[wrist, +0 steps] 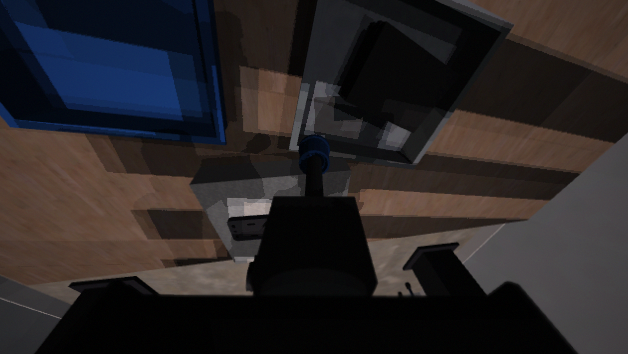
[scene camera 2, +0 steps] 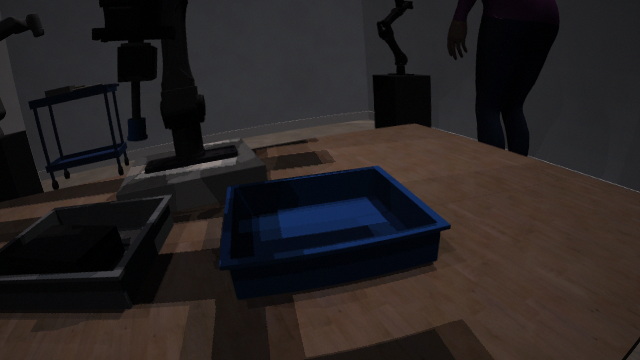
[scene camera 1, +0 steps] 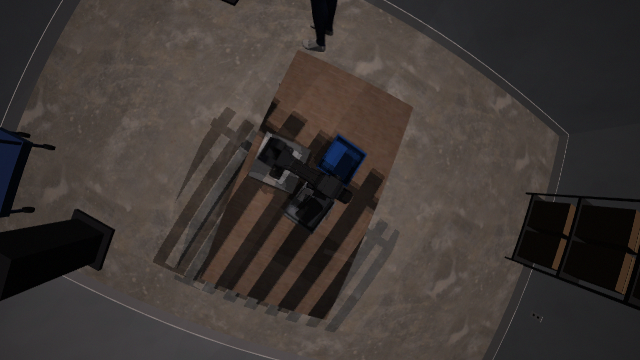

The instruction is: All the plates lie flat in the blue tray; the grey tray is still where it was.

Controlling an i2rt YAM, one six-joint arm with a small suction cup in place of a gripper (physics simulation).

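Places are measured from the arm's base along level axes (x ahead, y left, z up), in millimetres.
Where they show: end effector, tool point: (wrist: 314, 149) (scene camera 2: 137, 138); arm's base, origin of the base link: (scene camera 2: 191, 161).
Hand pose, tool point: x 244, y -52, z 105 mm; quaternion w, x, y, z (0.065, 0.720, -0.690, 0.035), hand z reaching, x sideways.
Things, the pixels of their top centre, and the offset from my tool point. Level surfaces: height alone.
- black square stack, middle of its top: (scene camera 2: 62, 240) (wrist: 402, 88) (scene camera 1: 309, 211) dx +32, dy -142, dz -112 mm
- grey tray, middle of its top: (scene camera 2: 76, 232) (wrist: 387, 95) (scene camera 1: 309, 207) dx +23, dy -120, dz -108 mm
- blue tray, middle of its top: (scene camera 2: 319, 203) (wrist: 78, 32) (scene camera 1: 342, 160) dx +78, dy +223, dz -108 mm
- wooden table, its level: dz -158 mm
A black square stack (scene camera 1: 315, 211) (scene camera 2: 70, 245) (wrist: 395, 70) lies in the grey tray (scene camera 2: 65, 292) (wrist: 330, 120); it looks like dark plates, but I cannot tell how many. The blue tray (scene camera 1: 336, 151) (scene camera 2: 330, 217) (wrist: 120, 80) stands beside the grey tray, and its visible floor is bare. My gripper, a blue suction cup (scene camera 2: 137, 132) (wrist: 314, 147), points down and is open with nothing on it. It hangs well above the table, and in the wrist view it overlaps the near edge of the grey tray. The arm hides the cup in scene camera 1.
The arm's pale base block (scene camera 2: 220, 182) stands behind the trays on the wooden table (scene camera 1: 350, 100) (scene camera 2: 500, 240). A person (scene camera 1: 320, 25) (scene camera 2: 505, 85) stands beyond the table. A blue cart (scene camera 2: 75, 96), a black pedestal (scene camera 2: 402, 102) and a shelf unit (scene camera 1: 562, 235) stand away from the table.
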